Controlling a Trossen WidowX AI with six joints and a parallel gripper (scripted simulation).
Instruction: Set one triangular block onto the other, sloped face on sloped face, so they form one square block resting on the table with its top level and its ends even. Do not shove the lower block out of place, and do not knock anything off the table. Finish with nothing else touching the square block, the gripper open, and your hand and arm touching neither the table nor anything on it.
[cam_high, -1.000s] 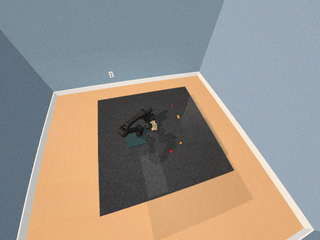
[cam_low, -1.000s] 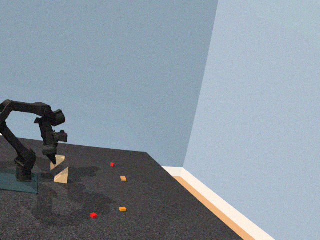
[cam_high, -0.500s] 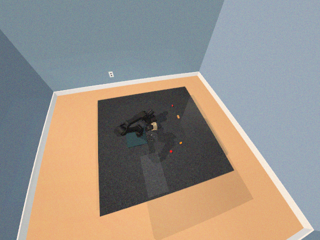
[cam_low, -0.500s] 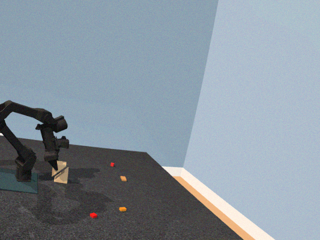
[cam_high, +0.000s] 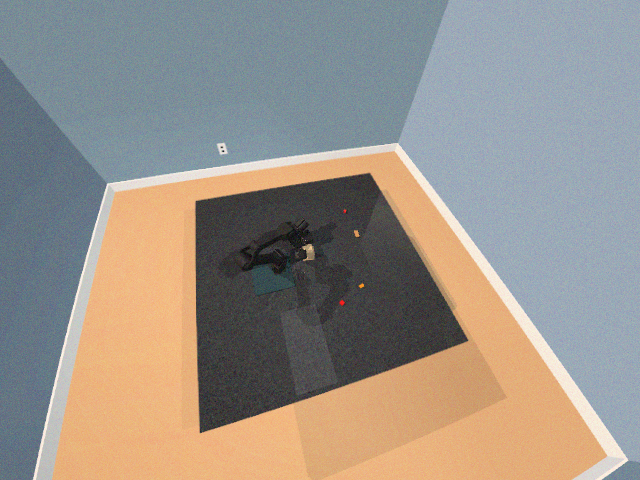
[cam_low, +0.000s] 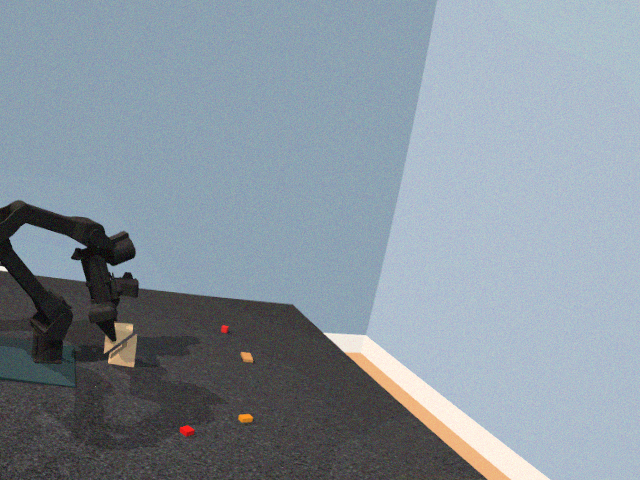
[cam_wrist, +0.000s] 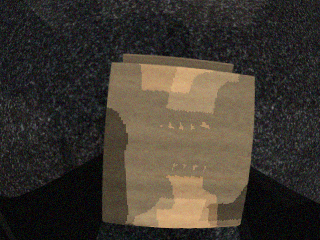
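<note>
Right now the triangular block is 10 mm behind my gripper tip and 10 mm above it.
</note>
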